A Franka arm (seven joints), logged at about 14 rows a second.
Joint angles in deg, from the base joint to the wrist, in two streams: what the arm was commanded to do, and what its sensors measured. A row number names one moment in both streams.
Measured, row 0:
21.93, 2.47, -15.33, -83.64, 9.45, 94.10, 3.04
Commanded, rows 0 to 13:
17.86, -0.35, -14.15, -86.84, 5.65, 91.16, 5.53
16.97, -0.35, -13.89, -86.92, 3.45, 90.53, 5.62
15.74, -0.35, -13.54, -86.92, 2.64, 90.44, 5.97
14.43, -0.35, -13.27, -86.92, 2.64, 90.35, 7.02
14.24, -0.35, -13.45, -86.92, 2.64, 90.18, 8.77
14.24, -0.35, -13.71, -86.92, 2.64, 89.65, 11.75
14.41, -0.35, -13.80, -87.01, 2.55, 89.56, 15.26
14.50, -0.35, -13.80, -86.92, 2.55, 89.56, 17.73
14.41, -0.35, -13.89, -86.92, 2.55, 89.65, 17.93
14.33, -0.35, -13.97, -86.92, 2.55, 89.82, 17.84
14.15, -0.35, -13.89, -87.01, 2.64, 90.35, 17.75
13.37, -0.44, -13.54, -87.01, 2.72, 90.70, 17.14
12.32, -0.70, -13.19, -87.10, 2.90, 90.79, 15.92
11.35, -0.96, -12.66, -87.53, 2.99, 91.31, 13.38
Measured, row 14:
13.67, 0.93, -14.38, -85.84, 3.92, 90.12, 15.36
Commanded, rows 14 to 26:
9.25, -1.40, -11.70, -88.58, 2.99, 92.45, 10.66
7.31, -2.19, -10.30, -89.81, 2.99, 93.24, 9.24
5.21, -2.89, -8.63, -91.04, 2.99, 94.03, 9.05
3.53, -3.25, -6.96, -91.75, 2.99, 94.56, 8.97
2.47, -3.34, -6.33, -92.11, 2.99, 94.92, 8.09
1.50, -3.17, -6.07, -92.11, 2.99, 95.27, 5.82
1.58, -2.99, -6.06, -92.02, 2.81, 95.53, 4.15
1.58, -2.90, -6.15, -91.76, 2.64, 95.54, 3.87
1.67, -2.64, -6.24, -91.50, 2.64, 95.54, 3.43
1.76, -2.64, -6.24, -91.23, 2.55, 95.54, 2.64
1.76, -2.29, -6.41, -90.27, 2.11, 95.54, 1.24
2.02, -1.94, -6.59, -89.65, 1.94, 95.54, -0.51
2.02, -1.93, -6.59, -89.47, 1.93, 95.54, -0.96
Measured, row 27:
2.36, -1.37, -7.06, -89.85, 3.26, 95.06, 1.56
